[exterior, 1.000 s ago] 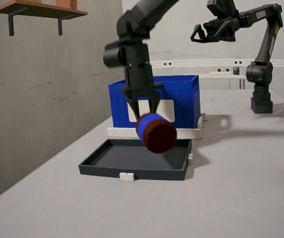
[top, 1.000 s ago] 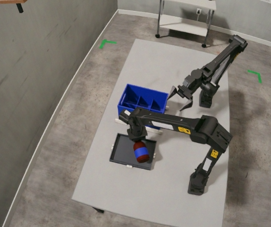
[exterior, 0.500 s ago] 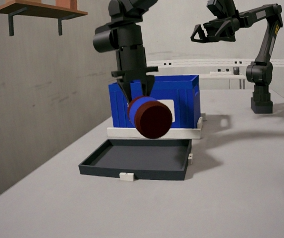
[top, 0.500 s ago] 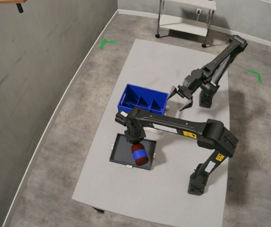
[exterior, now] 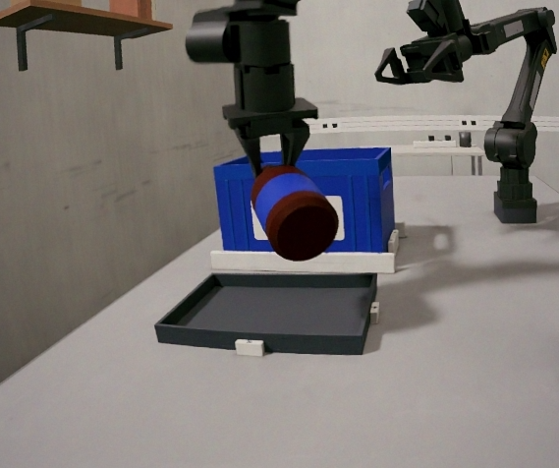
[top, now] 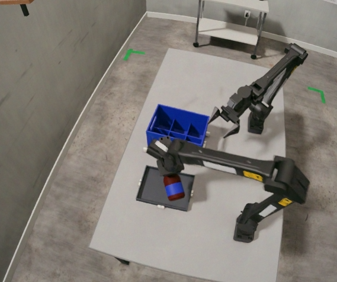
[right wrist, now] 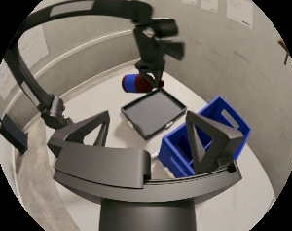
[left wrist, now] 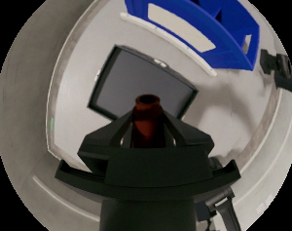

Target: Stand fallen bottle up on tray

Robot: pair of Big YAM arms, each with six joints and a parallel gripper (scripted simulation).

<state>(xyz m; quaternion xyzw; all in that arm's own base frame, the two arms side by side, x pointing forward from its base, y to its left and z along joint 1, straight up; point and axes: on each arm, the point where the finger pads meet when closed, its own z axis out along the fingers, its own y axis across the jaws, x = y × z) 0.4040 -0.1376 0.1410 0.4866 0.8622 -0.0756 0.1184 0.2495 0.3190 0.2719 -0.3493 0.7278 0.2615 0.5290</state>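
Now: left hand 3 cm past the bottle, 4 cm to the right of it and 2 cm above it. From my left hand the other things lie so: tray: 1 cm ahead, 1 cm to the left, 17 cm below; blue crate: 2 cm ahead, 26 cm to the right, 10 cm below.
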